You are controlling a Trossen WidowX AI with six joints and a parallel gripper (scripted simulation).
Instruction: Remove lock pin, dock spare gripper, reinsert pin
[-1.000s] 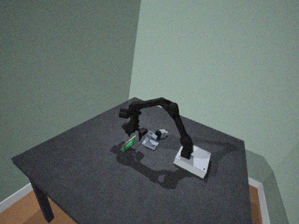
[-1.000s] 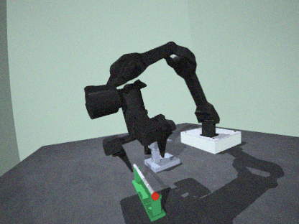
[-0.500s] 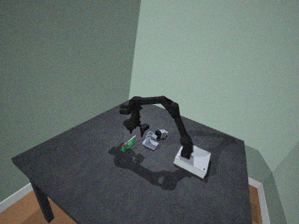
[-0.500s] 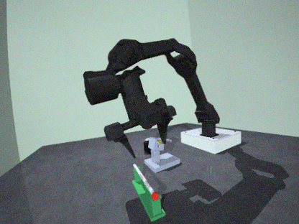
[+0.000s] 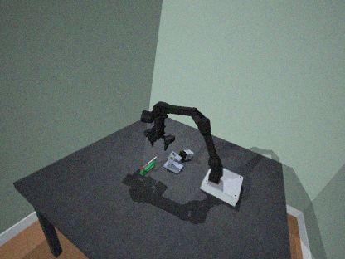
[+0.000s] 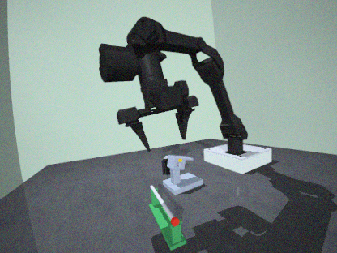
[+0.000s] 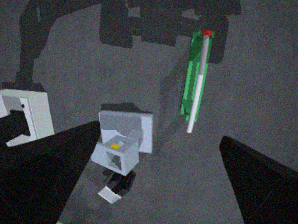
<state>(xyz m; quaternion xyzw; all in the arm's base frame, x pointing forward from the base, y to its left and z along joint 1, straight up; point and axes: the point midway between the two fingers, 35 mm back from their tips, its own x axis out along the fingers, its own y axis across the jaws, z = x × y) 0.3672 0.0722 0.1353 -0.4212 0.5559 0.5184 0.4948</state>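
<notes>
The spare gripper is 24 cm to the right of my gripper tip, 13 cm below it and 13 cm behind it. From my gripper tip the other things lie so: pin rest: 14 cm below, 4 cm ahead, 3 cm to the left; then grey mount: 11 cm below, 8 cm to the right, 8 cm behind.
</notes>
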